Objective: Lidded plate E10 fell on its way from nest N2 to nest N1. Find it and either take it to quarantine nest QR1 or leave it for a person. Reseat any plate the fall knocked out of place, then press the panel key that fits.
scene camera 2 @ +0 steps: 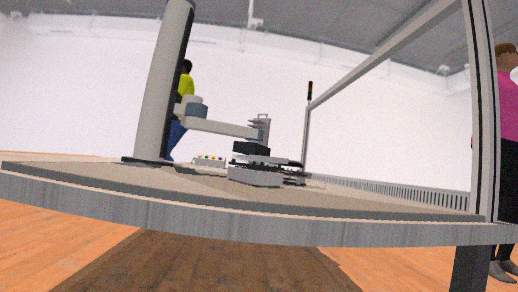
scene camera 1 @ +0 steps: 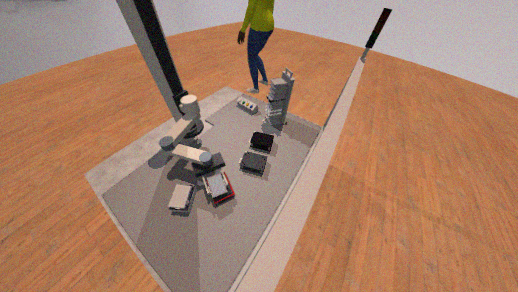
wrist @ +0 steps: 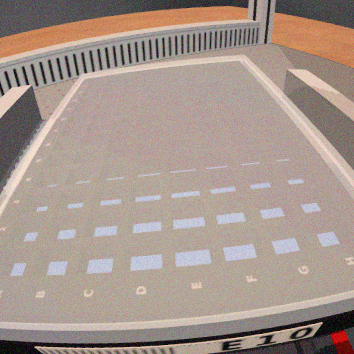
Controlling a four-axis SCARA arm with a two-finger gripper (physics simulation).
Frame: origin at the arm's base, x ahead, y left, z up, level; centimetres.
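Where they show: gripper, between the fingertips: (scene camera 2: 291, 162) (scene camera 1: 218, 189) (wrist: 161, 95).
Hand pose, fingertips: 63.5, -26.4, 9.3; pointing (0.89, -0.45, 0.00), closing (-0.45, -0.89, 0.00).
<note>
After its pixels a point has its place, as x, y, z.
Plate E10 (scene camera 1: 218, 185) @[62.1, -24.8, 9.6] (wrist: 167, 165) @[58.8, -23.8, 9.7] is a lidded plate with a pale frosted lid and its label at the near edge in the wrist view. My gripper (scene camera 1: 218, 183) @[63.5, -26.4, 9.3] (wrist: 161, 95) @[63.5, -26.4, 9.3] is shut on it, one finger along each long side. The plate looks level and is over a red-edged nest (scene camera 1: 230, 196) @[70.4, -24.8, 4.8] (wrist: 341, 340) @[53.7, -26.6, 5.3]; the height of any gap is hard to tell. Two dark low units, one black (scene camera 1: 262, 141) @[63.3, 20.0, 7.0] and one dark grey (scene camera 1: 254, 163) @[69.2, 1.2, 6.0], are to the right in scene camera 1. The key panel (scene camera 1: 247, 105) @[27.2, 49.1, 7.6] (scene camera 2: 210, 161) @[24.8, 49.0, 4.8] is at the back. Nest names are not readable.
A pale-topped block (scene camera 1: 181, 195) (scene camera 2: 255, 176) is close beside the red-edged nest. A tall rack (scene camera 1: 287, 100) @[63.6, 53.4, 25.7] (scene camera 2: 267, 131) @[63.0, 53.0, 32.3] stands behind the dark units. A person in yellow (scene camera 1: 261, 17) (scene camera 2: 186, 86) stands behind the table, and one in pink (scene camera 2: 507, 100) is at the right.
</note>
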